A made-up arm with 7 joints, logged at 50 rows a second.
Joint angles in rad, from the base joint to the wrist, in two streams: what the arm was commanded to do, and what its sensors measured. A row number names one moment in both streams.
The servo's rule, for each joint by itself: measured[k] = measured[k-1] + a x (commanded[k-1-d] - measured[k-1]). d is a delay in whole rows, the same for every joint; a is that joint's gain. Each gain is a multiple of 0.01, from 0.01 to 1. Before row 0 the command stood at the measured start. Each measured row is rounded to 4 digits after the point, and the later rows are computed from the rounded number. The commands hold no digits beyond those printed.
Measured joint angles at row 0:
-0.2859, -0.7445, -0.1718, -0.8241, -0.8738, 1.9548, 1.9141
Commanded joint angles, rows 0 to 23:
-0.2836, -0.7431, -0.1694, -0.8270, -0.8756, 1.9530, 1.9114
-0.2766, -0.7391, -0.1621, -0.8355, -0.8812, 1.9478, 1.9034
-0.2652, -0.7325, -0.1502, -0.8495, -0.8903, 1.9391, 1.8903
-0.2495, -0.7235, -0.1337, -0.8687, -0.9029, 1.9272, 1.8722
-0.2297, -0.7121, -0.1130, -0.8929, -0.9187, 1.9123, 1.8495
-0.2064, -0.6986, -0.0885, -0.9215, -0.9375, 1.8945, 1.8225
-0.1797, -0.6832, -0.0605, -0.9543, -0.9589, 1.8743, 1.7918
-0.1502, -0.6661, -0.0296, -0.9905, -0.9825, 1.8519, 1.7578
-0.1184, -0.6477, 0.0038, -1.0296, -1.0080, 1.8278, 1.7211
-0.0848, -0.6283, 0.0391, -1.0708, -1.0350, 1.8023, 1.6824
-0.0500, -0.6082, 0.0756, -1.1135, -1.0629, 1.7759, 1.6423
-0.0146, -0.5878, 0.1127, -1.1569, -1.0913, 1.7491, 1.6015
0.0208, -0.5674, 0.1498, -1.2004, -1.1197, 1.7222, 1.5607
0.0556, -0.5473, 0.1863, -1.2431, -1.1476, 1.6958, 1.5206
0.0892, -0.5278, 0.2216, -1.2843, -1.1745, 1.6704, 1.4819
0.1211, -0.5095, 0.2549, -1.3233, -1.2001, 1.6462, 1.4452
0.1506, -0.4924, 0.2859, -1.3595, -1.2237, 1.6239, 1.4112
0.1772, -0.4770, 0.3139, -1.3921, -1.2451, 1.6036, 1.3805
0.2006, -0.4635, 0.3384, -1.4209, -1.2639, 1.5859, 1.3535
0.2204, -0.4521, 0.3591, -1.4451, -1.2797, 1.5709, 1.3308
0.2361, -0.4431, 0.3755, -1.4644, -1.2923, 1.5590, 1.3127
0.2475, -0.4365, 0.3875, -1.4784, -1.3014, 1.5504, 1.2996
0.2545, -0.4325, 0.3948, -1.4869, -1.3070, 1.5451, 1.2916
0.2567, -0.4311, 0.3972, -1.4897, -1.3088, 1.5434, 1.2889
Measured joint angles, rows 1 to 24:
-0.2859, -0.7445, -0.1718, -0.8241, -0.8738, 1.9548, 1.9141
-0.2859, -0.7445, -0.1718, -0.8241, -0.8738, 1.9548, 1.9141
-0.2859, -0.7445, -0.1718, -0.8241, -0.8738, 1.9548, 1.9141
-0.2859, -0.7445, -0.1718, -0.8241, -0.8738, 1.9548, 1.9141
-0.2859, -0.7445, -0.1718, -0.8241, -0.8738, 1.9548, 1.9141
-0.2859, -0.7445, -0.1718, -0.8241, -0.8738, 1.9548, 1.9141
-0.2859, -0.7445, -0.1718, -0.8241, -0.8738, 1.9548, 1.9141
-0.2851, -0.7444, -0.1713, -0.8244, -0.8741, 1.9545, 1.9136
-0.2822, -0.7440, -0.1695, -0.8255, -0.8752, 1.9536, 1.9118
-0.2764, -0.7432, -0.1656, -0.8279, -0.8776, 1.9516, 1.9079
-0.2673, -0.7418, -0.1592, -0.8320, -0.8816, 1.9482, 1.9015
-0.2545, -0.7397, -0.1500, -0.8381, -0.8875, 1.9432, 1.8921
-0.2381, -0.7368, -0.1377, -0.8464, -0.8955, 1.9364, 1.8796
-0.2182, -0.7330, -0.1223, -0.8572, -0.9056, 1.9277, 1.8638
-0.1951, -0.7283, -0.1038, -0.8705, -0.9179, 1.9171, 1.8447
-0.1690, -0.7227, -0.0823, -0.8864, -0.9323, 1.9046, 1.8225
-0.1404, -0.7161, -0.0580, -0.9048, -0.9487, 1.8903, 1.7973
-0.1097, -0.7085, -0.0313, -0.9257, -0.9670, 1.8743, 1.7694
-0.0774, -0.7001, -0.0025, -0.9488, -0.9869, 1.8568, 1.7392
-0.0440, -0.6908, 0.0280, -0.9740, -1.0081, 1.8380, 1.7071
-0.0101, -0.6808, 0.0597, -1.0009, -1.0304, 1.8181, 1.6735
0.0237, -0.6701, 0.0921, -1.0292, -1.0535, 1.7974, 1.6390
0.0568, -0.6589, 0.1247, -1.0586, -1.0770, 1.7762, 1.6041
0.0887, -0.6472, 0.1569, -1.0887, -1.1005, 1.7549, 1.5694
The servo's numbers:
d 7
a 0.34 0.07 0.20 0.10 0.16 0.14 0.18

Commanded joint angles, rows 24 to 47:
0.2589, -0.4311, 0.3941, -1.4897, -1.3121, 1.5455, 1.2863
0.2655, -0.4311, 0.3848, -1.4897, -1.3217, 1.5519, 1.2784
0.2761, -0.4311, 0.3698, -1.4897, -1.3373, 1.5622, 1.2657
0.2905, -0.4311, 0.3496, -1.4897, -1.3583, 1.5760, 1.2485
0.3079, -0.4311, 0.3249, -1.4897, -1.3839, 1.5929, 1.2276
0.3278, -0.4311, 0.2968, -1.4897, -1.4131, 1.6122, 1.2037
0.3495, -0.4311, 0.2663, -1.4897, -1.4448, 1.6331, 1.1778
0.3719, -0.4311, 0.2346, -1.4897, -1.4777, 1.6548, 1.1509
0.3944, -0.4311, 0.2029, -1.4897, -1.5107, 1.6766, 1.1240
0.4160, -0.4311, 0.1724, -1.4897, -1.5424, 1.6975, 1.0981
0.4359, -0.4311, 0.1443, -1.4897, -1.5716, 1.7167, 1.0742
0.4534, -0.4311, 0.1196, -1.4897, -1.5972, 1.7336, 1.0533
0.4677, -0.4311, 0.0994, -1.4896, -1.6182, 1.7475, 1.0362
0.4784, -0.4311, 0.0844, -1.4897, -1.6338, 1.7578, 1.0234
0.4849, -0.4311, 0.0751, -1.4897, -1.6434, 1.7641, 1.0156
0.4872, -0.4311, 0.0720, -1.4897, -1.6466, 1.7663, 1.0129
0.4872, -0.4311, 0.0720, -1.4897, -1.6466, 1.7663, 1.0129
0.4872, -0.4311, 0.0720, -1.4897, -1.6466, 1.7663, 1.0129
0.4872, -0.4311, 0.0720, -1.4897, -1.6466, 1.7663, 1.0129
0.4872, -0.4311, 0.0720, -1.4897, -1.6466, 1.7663, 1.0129
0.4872, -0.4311, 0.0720, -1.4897, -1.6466, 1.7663, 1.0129
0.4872, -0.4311, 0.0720, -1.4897, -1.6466, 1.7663, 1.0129
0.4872, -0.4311, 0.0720, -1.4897, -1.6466, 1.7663, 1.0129
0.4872, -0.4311, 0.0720, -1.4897, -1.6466, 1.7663, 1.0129
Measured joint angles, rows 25 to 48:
0.1188, -0.6353, 0.1883, -1.1190, -1.1236, 1.7337, 1.5354
0.1466, -0.6233, 0.2183, -1.1492, -1.1460, 1.7130, 1.5027
0.1717, -0.6113, 0.2465, -1.1788, -1.1674, 1.6931, 1.4718
0.1936, -0.5995, 0.2723, -1.2074, -1.1874, 1.6743, 1.4432
0.2119, -0.5881, 0.2953, -1.2345, -1.2056, 1.6570, 1.4174
0.2264, -0.5772, 0.3152, -1.2597, -1.2218, 1.6413, 1.3948
0.2367, -0.5670, 0.3316, -1.2827, -1.2357, 1.6276, 1.3757
0.2442, -0.5575, 0.3441, -1.3034, -1.2479, 1.6161, 1.3596
0.2514, -0.5487, 0.3522, -1.3220, -1.2597, 1.6071, 1.3450
0.2598, -0.5405, 0.3557, -1.3388, -1.2721, 1.6008, 1.3307
0.2702, -0.5328, 0.3545, -1.3539, -1.2859, 1.5973, 1.3159
0.2830, -0.5257, 0.3486, -1.3675, -1.3016, 1.5967, 1.3000
0.2982, -0.5191, 0.3382, -1.3797, -1.3194, 1.5989, 1.2827
0.3156, -0.5129, 0.3238, -1.3907, -1.3395, 1.6037, 1.2638
0.3347, -0.5072, 0.3060, -1.4006, -1.3616, 1.6109, 1.2435
0.3550, -0.5019, 0.2854, -1.4095, -1.3855, 1.6201, 1.2220
0.3757, -0.4969, 0.2628, -1.4175, -1.4106, 1.6309, 1.1997
0.3962, -0.4923, 0.2391, -1.4247, -1.4364, 1.6429, 1.1771
0.4156, -0.4880, 0.2152, -1.4312, -1.4621, 1.6556, 1.1548
0.4333, -0.4840, 0.1920, -1.4370, -1.4871, 1.6685, 1.1335
0.4486, -0.4803, 0.1705, -1.4423, -1.5106, 1.6810, 1.1137
0.4609, -0.4769, 0.1514, -1.4470, -1.5318, 1.6926, 1.0960
0.4698, -0.4737, 0.1355, -1.4513, -1.5502, 1.7029, 1.0810
0.4757, -0.4707, 0.1228, -1.4551, -1.5656, 1.7118, 1.0687

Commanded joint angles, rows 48 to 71:
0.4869, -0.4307, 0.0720, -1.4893, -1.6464, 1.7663, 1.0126
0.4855, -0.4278, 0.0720, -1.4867, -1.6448, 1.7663, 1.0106
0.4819, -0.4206, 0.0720, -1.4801, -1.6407, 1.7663, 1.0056
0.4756, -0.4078, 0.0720, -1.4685, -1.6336, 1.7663, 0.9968
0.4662, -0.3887, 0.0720, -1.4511, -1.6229, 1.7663, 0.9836
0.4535, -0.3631, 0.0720, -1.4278, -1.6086, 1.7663, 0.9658
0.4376, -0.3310, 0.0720, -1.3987, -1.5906, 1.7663, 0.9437
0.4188, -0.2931, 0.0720, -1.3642, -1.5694, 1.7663, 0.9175
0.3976, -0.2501, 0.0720, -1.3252, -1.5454, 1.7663, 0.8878
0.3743, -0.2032, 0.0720, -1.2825, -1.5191, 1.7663, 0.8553
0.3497, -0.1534, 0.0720, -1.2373, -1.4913, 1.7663, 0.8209
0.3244, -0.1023, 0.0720, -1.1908, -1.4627, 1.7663, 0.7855
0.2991, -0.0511, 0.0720, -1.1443, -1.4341, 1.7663, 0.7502
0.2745, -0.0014, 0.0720, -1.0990, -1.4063, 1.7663, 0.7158
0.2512, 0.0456, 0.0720, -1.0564, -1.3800, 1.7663, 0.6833
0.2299, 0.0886, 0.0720, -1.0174, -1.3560, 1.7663, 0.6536
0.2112, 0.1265, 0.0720, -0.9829, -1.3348, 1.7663, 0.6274
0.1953, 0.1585, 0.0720, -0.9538, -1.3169, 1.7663, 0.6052
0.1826, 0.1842, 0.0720, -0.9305, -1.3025, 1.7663, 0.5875
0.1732, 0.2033, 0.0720, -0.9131, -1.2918, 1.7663, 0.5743
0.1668, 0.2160, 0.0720, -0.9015, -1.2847, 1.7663, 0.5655
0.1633, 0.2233, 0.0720, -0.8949, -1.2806, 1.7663, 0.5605
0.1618, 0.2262, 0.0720, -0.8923, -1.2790, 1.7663, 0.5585
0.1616, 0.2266, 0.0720, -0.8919, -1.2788, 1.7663, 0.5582
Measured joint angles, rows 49 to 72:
0.4796, -0.4679, 0.1126, -1.4586, -1.5786, 1.7194, 1.0587
0.4822, -0.4653, 0.1045, -1.4617, -1.5895, 1.7260, 1.0505
0.4839, -0.4629, 0.0980, -1.4645, -1.5986, 1.7316, 1.0437
0.4850, -0.4607, 0.0928, -1.4670, -1.6063, 1.7365, 1.0382
0.4857, -0.4586, 0.0886, -1.4693, -1.6127, 1.7407, 1.0336
0.4862, -0.4567, 0.0853, -1.4713, -1.6181, 1.7443, 1.0299
0.4865, -0.4549, 0.0826, -1.4731, -1.6227, 1.7474, 1.0268
0.4866, -0.4532, 0.0805, -1.4747, -1.6265, 1.7500, 1.0242
0.4862, -0.4514, 0.0788, -1.4759, -1.6294, 1.7523, 1.0218
0.4847, -0.4492, 0.0774, -1.4763, -1.6312, 1.7543, 1.0189
0.4816, -0.4463, 0.0763, -1.4755, -1.6316, 1.7560, 1.0149
0.4764, -0.4423, 0.0754, -1.4731, -1.6302, 1.7574, 1.0093
0.4686, -0.4368, 0.0747, -1.4686, -1.6267, 1.7586, 1.0015
0.4581, -0.4294, 0.0742, -1.4616, -1.6209, 1.7597, 0.9911
0.4447, -0.4199, 0.0738, -1.4519, -1.6127, 1.7606, 0.9779
0.4287, -0.4080, 0.0734, -1.4392, -1.6019, 1.7614, 0.9617
0.4102, -0.3937, 0.0731, -1.4235, -1.5887, 1.7621, 0.9425
0.3896, -0.3769, 0.0729, -1.4049, -1.5731, 1.7627, 0.9206
0.3674, -0.3577, 0.0727, -1.3835, -1.5554, 1.7632, 0.8963
0.3442, -0.3362, 0.0726, -1.3596, -1.5360, 1.7636, 0.8700
0.3205, -0.3128, 0.0725, -1.3335, -1.5152, 1.7640, 0.8422
0.2969, -0.2877, 0.0724, -1.3058, -1.4936, 1.7643, 0.8136
0.2741, -0.2614, 0.0723, -1.2770, -1.4716, 1.7646, 0.7848
0.2527, -0.2342, 0.0722, -1.2476, -1.4497, 1.7648, 0.7565

